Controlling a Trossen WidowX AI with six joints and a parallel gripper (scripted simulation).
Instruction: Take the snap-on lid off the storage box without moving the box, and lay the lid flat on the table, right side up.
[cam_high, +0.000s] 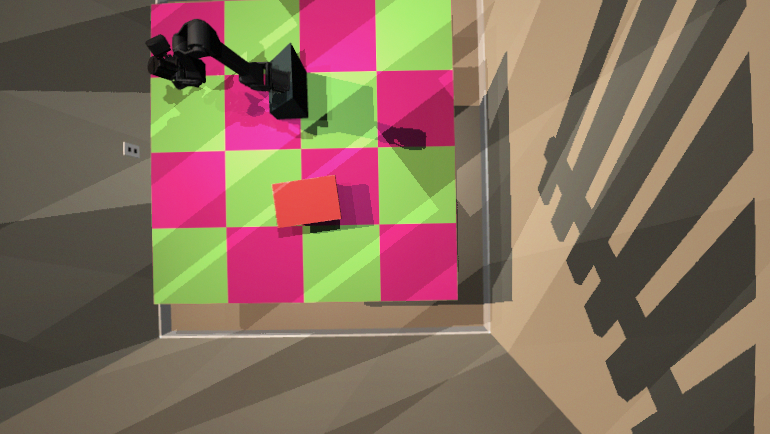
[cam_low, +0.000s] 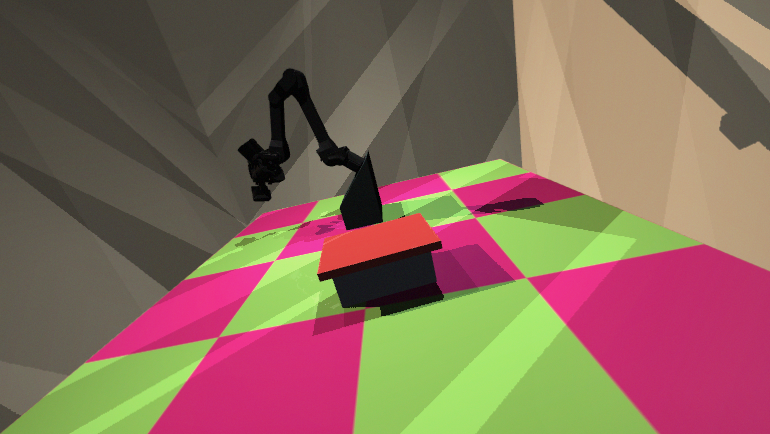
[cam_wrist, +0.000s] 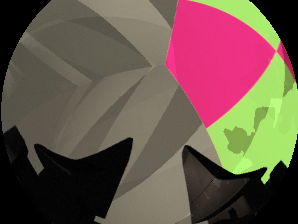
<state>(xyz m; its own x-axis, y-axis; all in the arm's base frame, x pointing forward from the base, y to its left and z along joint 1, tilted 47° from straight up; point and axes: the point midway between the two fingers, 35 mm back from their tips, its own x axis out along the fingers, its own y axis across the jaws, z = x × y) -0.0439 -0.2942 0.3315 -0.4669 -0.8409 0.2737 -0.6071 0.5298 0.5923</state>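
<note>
Now: the red lid 56 cm to the left of my gripper tip, 48 cm ahead of it and 11 cm below it. The rest, counted from my gripper tip: storage box (56 cm to the left, 48 cm ahead, 16 cm below).
</note>
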